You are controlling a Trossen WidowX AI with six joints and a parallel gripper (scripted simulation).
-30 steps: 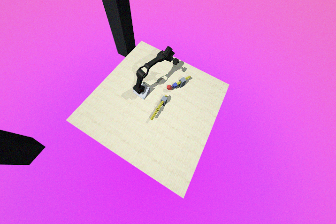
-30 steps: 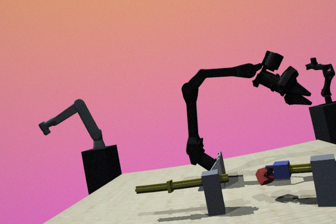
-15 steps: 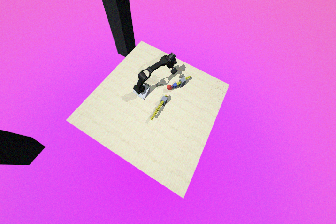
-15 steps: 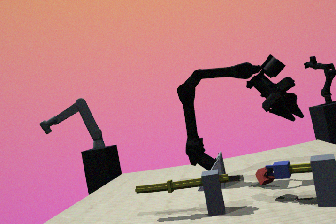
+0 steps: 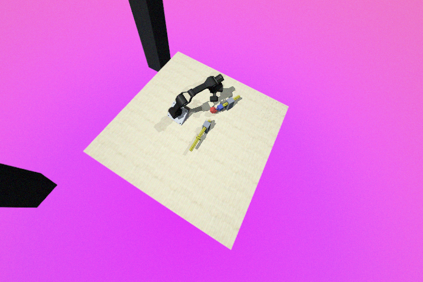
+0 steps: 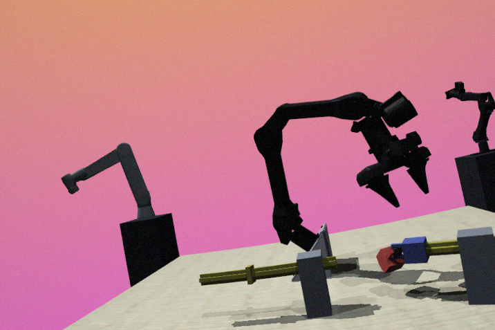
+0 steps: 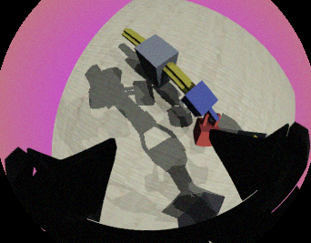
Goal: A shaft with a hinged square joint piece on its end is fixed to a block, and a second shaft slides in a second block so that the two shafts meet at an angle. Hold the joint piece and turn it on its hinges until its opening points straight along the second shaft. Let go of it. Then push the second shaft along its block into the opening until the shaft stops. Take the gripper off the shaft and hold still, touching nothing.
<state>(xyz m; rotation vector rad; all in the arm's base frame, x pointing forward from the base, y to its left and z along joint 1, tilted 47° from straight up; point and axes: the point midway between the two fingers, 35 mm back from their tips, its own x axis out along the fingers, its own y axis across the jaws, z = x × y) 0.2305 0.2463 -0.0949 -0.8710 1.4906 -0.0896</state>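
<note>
The red square joint piece is 100 mm below my gripper tip, 80 mm to the right of it and 30 mm ahead of it.
</note>
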